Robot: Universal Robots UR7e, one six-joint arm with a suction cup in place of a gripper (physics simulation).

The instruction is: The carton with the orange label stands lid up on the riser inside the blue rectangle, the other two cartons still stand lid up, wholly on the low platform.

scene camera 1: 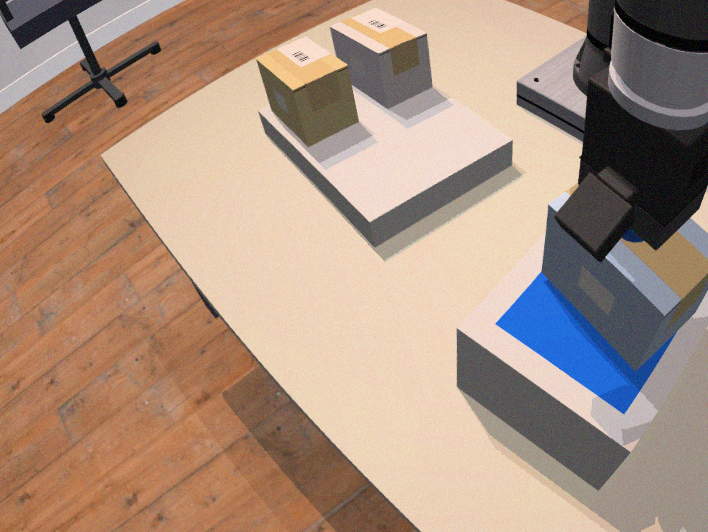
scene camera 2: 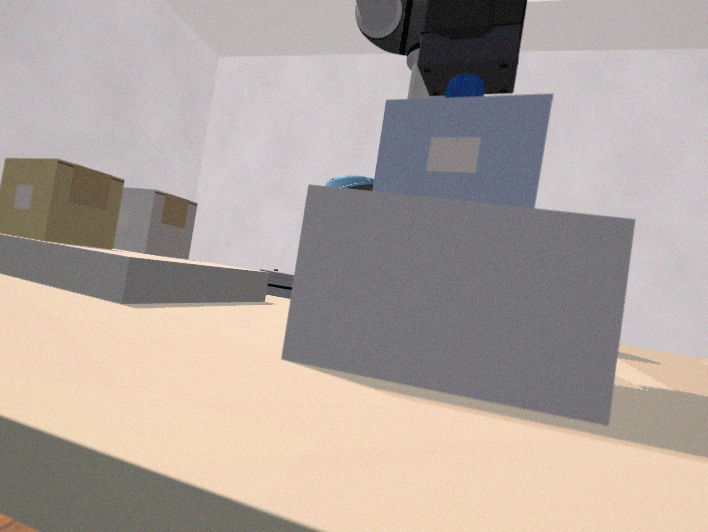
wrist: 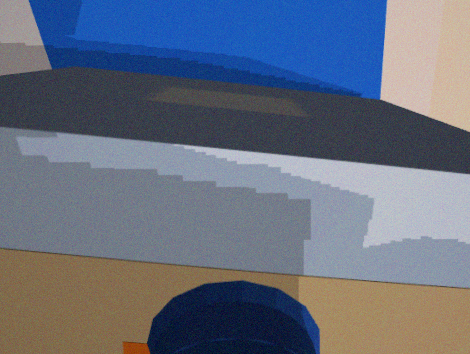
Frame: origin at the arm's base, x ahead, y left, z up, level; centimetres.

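Seen in the pictures: hand, its tool point: [scene camera 1: 629, 235] [scene camera 2: 458, 130] [wrist: 234, 301].
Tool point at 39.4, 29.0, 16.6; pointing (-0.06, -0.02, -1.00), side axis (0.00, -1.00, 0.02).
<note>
Pixels of each thing's top centre, then the offset from my tool point to it, as dx, dy, dz.
- blue-grey carton, centre of its top: [scene camera 1: 642, 221] [scene camera 2: 467, 116] -0.6, +0.6, +1.7
- blue rectangle, centre of its top: [wrist: 232, 173] [scene camera 1: 614, 294] -1.0, -0.1, -9.5
- riser, centre of its top: [wrist: 232, 173] [scene camera 1: 614, 294] [scene camera 2: 444, 230] -1.0, -0.1, -9.5
- yellowish carton, centre of its top: [scene camera 1: 299, 60] [scene camera 2: 66, 168] +3.9, -52.8, -6.3
- pale grey carton, centre of its top: [scene camera 1: 376, 28] [scene camera 2: 150, 194] -9.4, -52.8, -6.4
- low platform, centre of its top: [scene camera 1: 376, 120] [scene camera 2: 133, 252] -2.4, -45.0, -16.7
The blue-grey carton [scene camera 1: 635, 320] [scene camera 2: 400, 148] [wrist: 150, 205] is upright, lid up, over the blue rectangle [scene camera 1: 543, 326] [wrist: 225, 30] on the riser [scene camera 1: 526, 394] [scene camera 2: 457, 314]. A sliver of its orange label [wrist: 135, 348] shows beside the cup. Its base is at or very near the riser top; any gap is hidden. One bottom corner is close to the rectangle's edge; its far side is hidden. My suction cup [scene camera 1: 633, 235] [scene camera 2: 464, 85] [wrist: 235, 320] is on its lid. A yellowish carton [scene camera 1: 280, 108] [scene camera 2: 85, 225] and a pale grey carton [scene camera 1: 366, 68] [scene camera 2: 134, 223] stand lid up on the low platform [scene camera 1: 400, 183] [scene camera 2: 194, 286].
The low platform stands apart from the riser, towards the back left in scene camera 1. The arm's grey base plate [scene camera 1: 552, 85] is behind the riser. The table's edge [scene camera 1: 251, 354] runs along the left, above a wooden floor. A black stand [scene camera 1: 98, 77] is on that floor.
</note>
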